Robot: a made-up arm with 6 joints. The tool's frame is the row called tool.
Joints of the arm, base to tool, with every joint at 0 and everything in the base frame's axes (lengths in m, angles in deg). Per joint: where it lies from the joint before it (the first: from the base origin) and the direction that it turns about. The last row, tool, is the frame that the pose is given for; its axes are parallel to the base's.
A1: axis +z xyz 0 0 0.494
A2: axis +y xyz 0 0 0
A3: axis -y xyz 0 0 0.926
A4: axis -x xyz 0 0 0
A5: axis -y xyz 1.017 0 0
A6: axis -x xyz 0 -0.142 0
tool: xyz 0 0 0
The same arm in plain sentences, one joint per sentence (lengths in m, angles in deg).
The arm has six revolute joints in a row. What follows holds with every joint at zero, and every direction is one of the base frame's. Joint 1 is mounted 0.4940 m along +z from the base frame's origin and rotates about +z. Joint 2 is mounted at the same point as joint 1 and rotates about +y. Joint 3 is mounted 0.9260 m along +z from joint 2 and rotates about -y. Joint 4 is mounted at the same point as joint 3 and rotates about -x. Joint 5 is mounted 1.0170 m along +x from joint 4 and rotates about -y. Joint 6 is mounted 0.1420 m along -y from joint 5 and rotates about -x. The tool frame, which is the frame that the pose is given for, is mounted at the same point as joint 6; its axes are parallel to the base frame's.
